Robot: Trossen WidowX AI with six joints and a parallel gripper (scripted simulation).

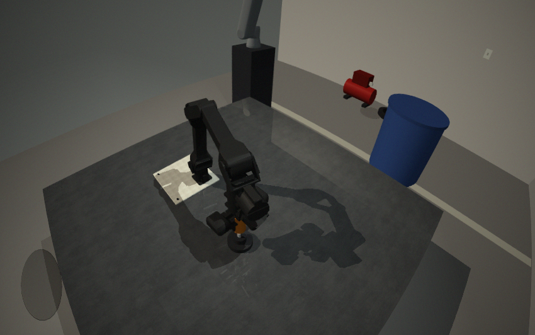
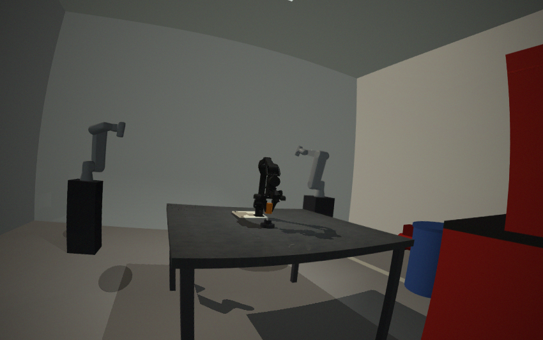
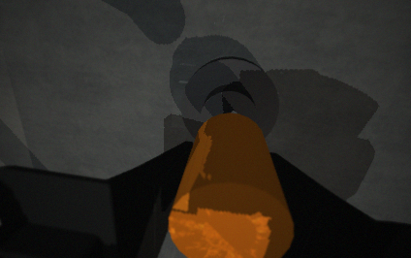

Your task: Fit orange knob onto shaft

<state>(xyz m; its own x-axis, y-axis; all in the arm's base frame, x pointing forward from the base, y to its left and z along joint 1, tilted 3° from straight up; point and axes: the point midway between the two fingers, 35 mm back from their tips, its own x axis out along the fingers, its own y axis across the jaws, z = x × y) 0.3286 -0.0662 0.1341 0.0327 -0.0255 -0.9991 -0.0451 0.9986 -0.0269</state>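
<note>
Right now my gripper tip is 3 cm below the orange knob. The rest, counted from my gripper tip: round black pedestal (6 cm below).
</note>
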